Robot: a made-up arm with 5 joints.
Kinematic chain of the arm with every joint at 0, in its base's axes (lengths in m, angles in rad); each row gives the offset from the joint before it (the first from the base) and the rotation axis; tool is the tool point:
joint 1: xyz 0 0 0.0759 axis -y
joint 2: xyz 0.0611 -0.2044 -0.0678 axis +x
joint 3: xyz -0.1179 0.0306 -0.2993 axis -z
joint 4: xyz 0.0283 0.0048 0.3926 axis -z
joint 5: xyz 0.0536 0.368 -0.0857 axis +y
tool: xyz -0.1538 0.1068 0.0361
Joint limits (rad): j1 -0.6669..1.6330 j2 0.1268..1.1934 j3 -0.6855..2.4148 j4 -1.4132..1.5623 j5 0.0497..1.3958
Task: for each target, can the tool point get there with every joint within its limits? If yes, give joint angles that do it. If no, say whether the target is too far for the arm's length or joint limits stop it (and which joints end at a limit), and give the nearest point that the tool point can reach.
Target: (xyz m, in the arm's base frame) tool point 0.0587 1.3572 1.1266
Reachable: no: too far | nearest point -0.0237 0.2529 0.3548 | short by 1.350 m
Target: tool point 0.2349 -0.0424 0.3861
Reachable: yes | joints 0.5085 0.3642 1.8415 -0.7522 0.9220
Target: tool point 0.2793 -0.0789 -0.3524
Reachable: no: joint limits stop it (at a limit: joint 1, joint 2, joint 4, joint 5) | nearest point 0.3523 -0.1044 -0.2057 | short by 0.166 m
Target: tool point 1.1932 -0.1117 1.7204
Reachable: no: too far | nearest point 0.2632 -0.1624 0.4882 | short by 1.545 m
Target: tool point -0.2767 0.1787 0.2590
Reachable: yes | joints 0.2913 0.3818 -0.0849 -0.3147 1.0031
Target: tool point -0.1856 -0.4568 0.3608
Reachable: no: joint limits stop it (at a limit: joint 1, joint 2, joint 3) | nearest point -0.0861 -0.4658 0.4024 | short by 0.108 m
